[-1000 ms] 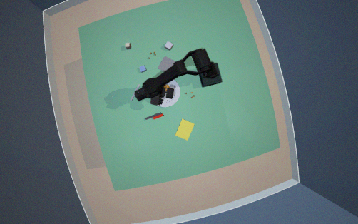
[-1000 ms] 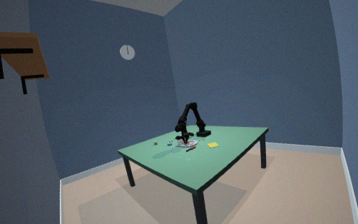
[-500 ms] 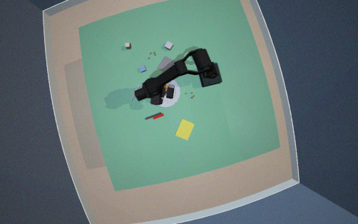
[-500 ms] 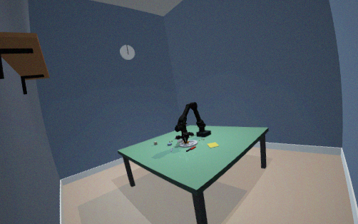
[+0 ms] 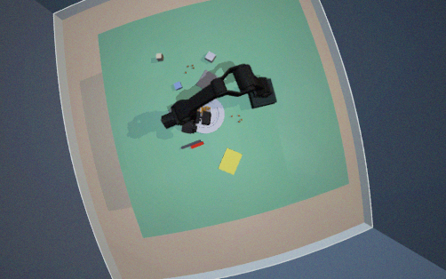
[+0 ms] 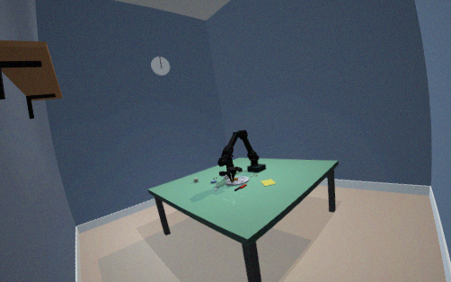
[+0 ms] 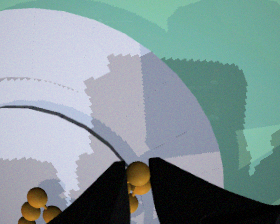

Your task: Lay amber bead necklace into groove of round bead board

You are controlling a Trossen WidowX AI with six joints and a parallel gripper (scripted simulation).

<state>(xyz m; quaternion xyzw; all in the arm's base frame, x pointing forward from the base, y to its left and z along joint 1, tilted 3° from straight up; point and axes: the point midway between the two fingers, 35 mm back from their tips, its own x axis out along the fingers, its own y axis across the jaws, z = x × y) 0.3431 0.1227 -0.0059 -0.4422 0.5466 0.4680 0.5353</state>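
My gripper tip is 60 mm past the round grey bead board, 20 mm to the left of it and 10 mm above it. The rest, counted from my gripper tip: grey rod 140 mm ahead, 30 mm to the right, 20 mm below; blue block 80 mm ahead, 180 mm to the right, 10 mm below; red-handled tool 10 mm ahead, 140 mm to the left, 20 mm below.
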